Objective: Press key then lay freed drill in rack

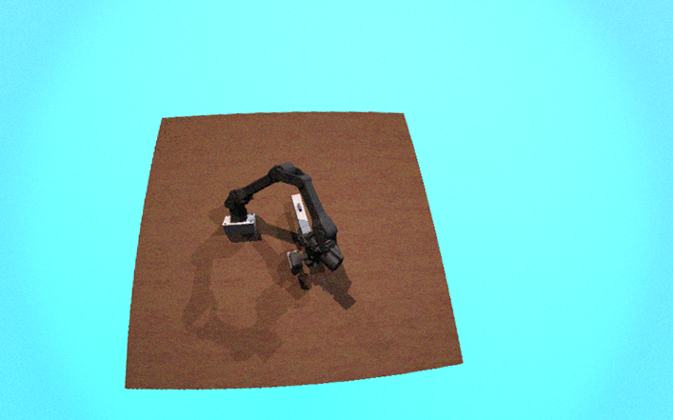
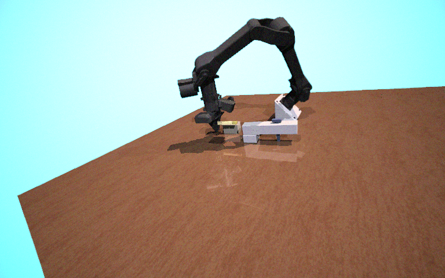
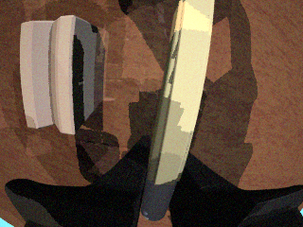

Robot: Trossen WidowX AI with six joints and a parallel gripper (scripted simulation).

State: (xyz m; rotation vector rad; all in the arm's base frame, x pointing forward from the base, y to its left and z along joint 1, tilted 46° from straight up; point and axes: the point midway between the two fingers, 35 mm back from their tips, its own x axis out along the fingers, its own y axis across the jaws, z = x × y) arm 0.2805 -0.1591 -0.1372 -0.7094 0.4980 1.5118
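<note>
Now: gripper tip 40 mm to the right of the drill, 40 mm below it and 10 mm past it. Round my gripper tip: small dark-blue key (230 mm to the left, 30 mm behind, 20 mm above); then small beige rack (80 mm behind, 30 mm to the left, 20 mm below); then grey-white housing (200 mm to the left, 20 mm behind, 10 mm above).
</note>
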